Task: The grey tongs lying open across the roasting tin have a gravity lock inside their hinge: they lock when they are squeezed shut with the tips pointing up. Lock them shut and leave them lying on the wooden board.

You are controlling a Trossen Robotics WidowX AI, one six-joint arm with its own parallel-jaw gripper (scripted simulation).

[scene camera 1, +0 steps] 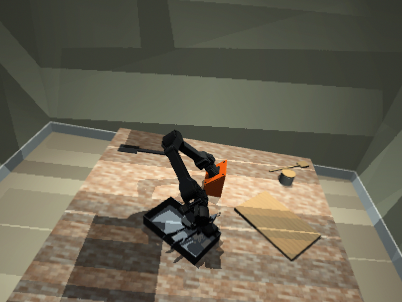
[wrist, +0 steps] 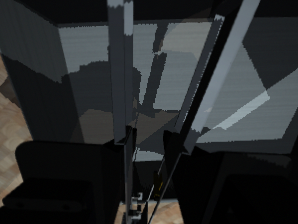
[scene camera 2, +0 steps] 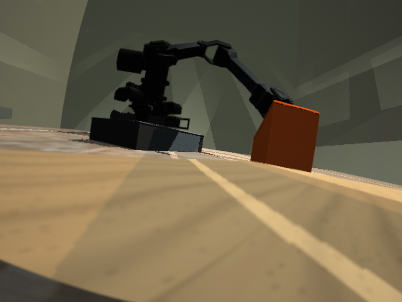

Observation:
In view: the gripper (scene camera 2: 146, 135), a roasting tin (scene camera 2: 137, 135) and a wooden board (scene camera 2: 85, 220).
The gripper also shows in the wrist view (wrist: 150, 133). The roasting tin shows as well in scene camera 1 (scene camera 1: 165, 218) and in the wrist view (wrist: 62, 66). The wooden board shows as well in scene camera 1 (scene camera 1: 287, 232).

